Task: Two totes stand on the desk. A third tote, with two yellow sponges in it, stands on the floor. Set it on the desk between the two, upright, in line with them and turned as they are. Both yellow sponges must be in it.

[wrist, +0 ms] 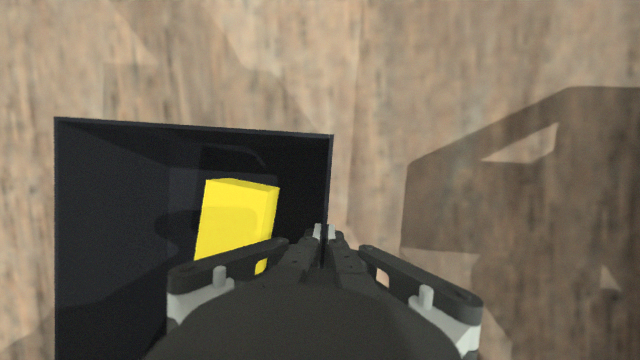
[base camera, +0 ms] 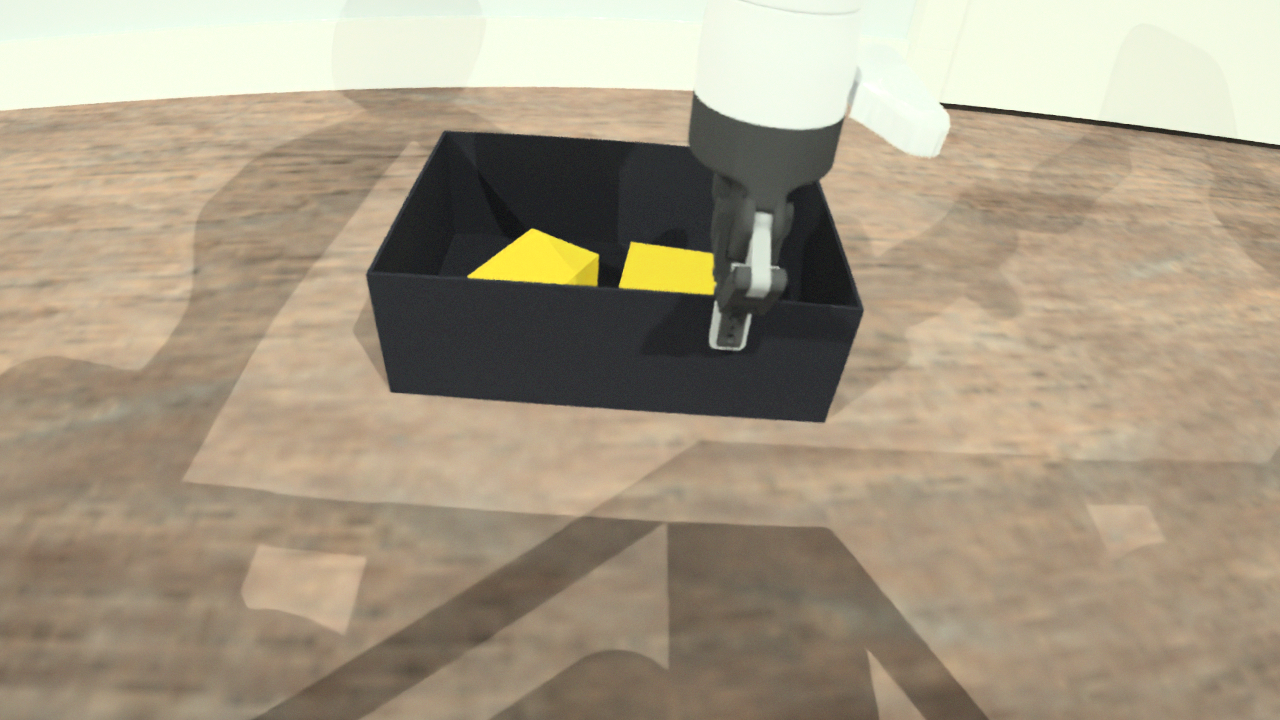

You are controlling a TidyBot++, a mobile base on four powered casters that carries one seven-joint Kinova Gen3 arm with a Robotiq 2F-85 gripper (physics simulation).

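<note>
The black tote (base camera: 572, 349) (wrist: 100, 200) stands upright on the floor. My gripper (base camera: 733, 306) (wrist: 324, 234) points down and is shut on the tote's near long wall, right of its middle in the base view, one finger outside and the other inside. One yellow sponge (base camera: 537, 259) is tilted in the left part of the tote. The other yellow sponge (base camera: 666, 268) (wrist: 235, 215) is in the right part, partly behind the gripper in the base view. The desk and its two totes do not show in either view.
The wood-patterned floor (base camera: 295, 438) (wrist: 380, 50) surrounds the tote, with the robot's shadows across it. A pale wall (base camera: 223, 58) stands behind, and a pale panel (base camera: 1074, 62) with a dark lower edge is at the back right.
</note>
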